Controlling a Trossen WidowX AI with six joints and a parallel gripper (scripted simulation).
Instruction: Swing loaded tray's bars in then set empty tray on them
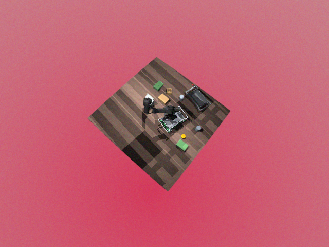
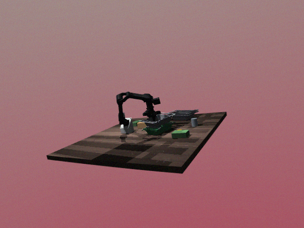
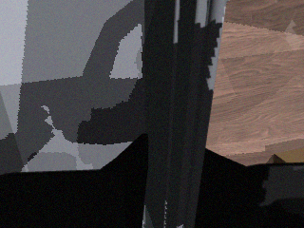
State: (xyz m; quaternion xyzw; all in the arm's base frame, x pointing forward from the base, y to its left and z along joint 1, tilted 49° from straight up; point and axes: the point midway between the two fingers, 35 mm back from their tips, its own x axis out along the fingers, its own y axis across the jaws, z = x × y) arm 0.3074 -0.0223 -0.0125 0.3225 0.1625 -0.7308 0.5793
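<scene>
Right now the grey tray is 6 cm ahead of my gripper tip, 2 cm to the right of it and 3 cm above it. Also, from my gripper tip: brown crate: 21 cm behind, 30 cm to the left, 7 cm below; then yellow disc: 27 cm ahead, 8 cm to the right, 8 cm below.
</scene>
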